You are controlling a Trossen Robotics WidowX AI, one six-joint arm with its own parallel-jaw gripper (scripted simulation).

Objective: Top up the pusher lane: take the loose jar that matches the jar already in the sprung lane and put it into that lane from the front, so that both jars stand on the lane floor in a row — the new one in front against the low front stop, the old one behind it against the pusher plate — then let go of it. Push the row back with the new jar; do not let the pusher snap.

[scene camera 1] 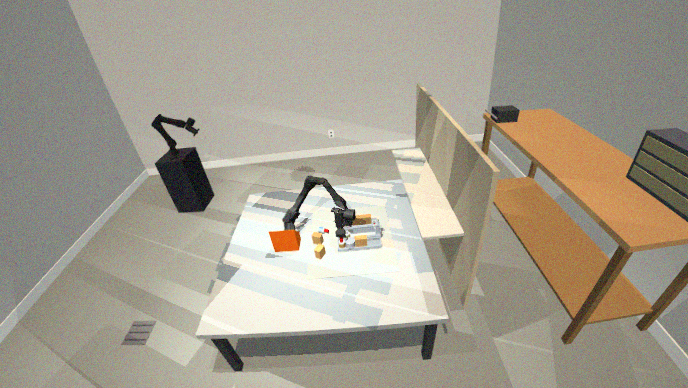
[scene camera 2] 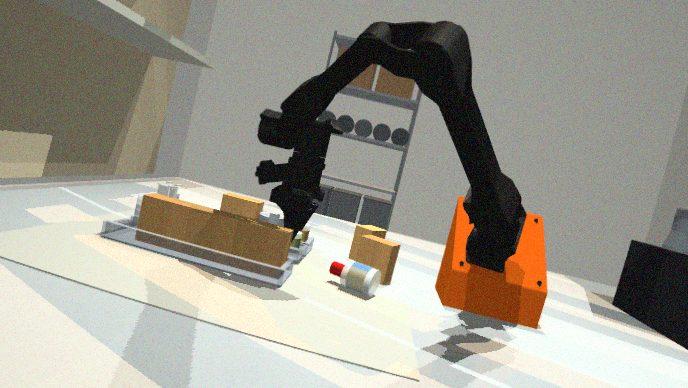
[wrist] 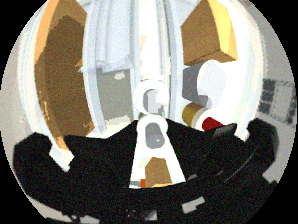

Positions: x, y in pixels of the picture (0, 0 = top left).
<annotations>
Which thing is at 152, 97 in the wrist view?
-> A jar.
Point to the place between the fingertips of my gripper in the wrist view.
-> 151, 122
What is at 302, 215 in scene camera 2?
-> My gripper.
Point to a jar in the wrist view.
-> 153, 129
</annotations>
